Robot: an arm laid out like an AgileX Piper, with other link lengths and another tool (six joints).
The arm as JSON. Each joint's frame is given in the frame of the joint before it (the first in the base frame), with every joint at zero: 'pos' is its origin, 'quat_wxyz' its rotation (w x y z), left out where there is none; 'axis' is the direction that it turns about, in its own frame. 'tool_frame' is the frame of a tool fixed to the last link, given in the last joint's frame.
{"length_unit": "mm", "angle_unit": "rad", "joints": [
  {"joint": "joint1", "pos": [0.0, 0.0, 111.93], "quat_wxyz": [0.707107, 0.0, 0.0, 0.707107], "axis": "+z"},
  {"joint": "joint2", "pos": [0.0, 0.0, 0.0], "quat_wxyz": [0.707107, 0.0, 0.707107, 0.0], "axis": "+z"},
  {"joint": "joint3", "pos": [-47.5, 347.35, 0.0], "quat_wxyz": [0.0, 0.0, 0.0, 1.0], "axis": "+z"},
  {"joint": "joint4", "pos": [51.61, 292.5, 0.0], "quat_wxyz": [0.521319, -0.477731, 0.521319, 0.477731], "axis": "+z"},
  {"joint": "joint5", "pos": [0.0, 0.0, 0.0], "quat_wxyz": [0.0, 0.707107, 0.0, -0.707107], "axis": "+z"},
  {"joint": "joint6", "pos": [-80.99, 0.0, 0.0], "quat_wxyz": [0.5, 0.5, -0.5, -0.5], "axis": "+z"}
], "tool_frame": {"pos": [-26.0, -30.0, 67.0], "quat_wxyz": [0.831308, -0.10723, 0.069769, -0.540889]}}
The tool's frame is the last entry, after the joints.
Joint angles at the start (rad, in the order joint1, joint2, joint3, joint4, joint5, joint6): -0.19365, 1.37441, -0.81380, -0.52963, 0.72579, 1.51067
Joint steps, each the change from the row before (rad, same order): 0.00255, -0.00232, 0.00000, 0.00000, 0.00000, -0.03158; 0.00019, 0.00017, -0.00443, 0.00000, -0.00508, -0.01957; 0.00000, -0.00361, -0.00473, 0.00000, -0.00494, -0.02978; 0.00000, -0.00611, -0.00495, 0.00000, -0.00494, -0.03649; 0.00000, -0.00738, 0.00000, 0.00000, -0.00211, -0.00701; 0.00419, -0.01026, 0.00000, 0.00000, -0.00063, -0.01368; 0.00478, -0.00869, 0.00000, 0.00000, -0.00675, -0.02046; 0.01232, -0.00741, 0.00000, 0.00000, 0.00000, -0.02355; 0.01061, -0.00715, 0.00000, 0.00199, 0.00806, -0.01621
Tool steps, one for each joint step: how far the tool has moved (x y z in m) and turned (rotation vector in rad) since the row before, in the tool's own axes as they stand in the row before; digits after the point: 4 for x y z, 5 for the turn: -0.0014, 0.0002, -0.0008, -0.00088, 0.00544, -0.03266; -0.0029, -0.0003, -0.0007, -0.00126, -0.00395, -0.01996; -0.0034, -0.0006, -0.0020, -0.00044, -0.00527, -0.02930; -0.0037, -0.0009, -0.0030, 0.00039, -0.00626, -0.03559; -0.0006, -0.0003, -0.0024, 0.00077, -0.00745, -0.00669; -0.0012, 0.0007, -0.0034, -0.00002, -0.00782, -0.01630; -0.0024, 0.0010, -0.0027, -0.00169, -0.01045, -0.02502; -0.0026, 0.0029, -0.0024, -0.00356, -0.00332, -0.03315; -0.0009, 0.0025, -0.0024, -0.00267, 0.00281, -0.02100
